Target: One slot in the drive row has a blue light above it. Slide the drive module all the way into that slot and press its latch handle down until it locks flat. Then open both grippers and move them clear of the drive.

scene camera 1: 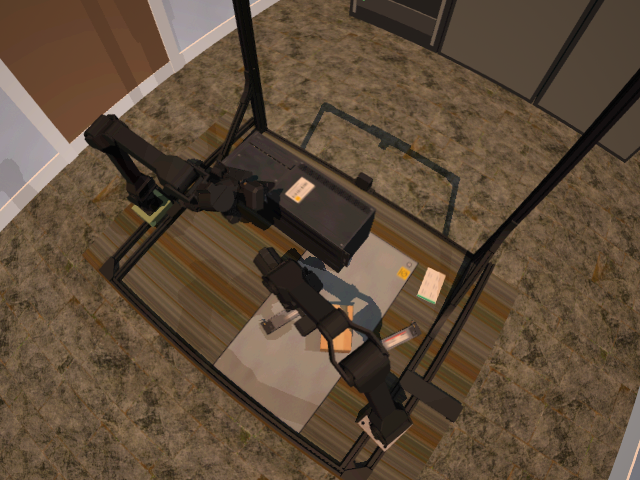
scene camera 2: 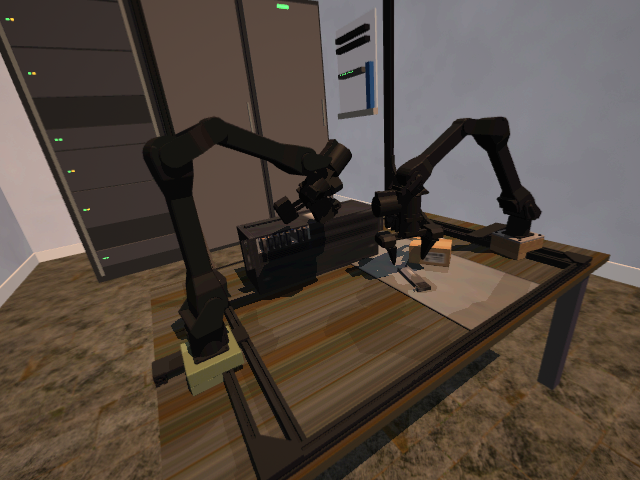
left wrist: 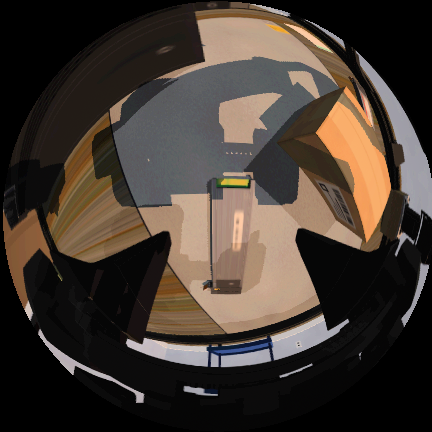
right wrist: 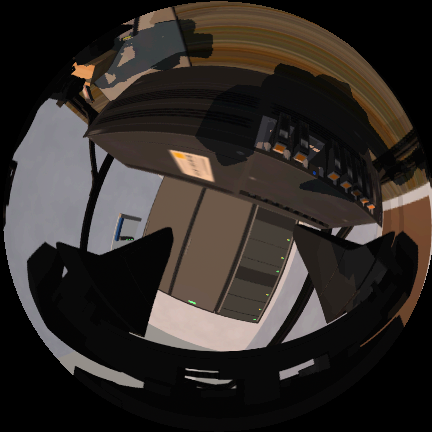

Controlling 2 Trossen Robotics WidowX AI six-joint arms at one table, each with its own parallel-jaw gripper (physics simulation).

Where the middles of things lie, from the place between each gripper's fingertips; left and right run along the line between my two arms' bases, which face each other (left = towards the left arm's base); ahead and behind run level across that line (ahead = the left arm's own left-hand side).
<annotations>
Right now my left hand is 4 cm past the grey mat (scene camera 1: pixel 284 372), 6 cm to the right of it and 4 cm above it.
Now: the grey mat 310 mm to the left of my right hand, 240 mm below it and 120 mm ahead of it.
</annotations>
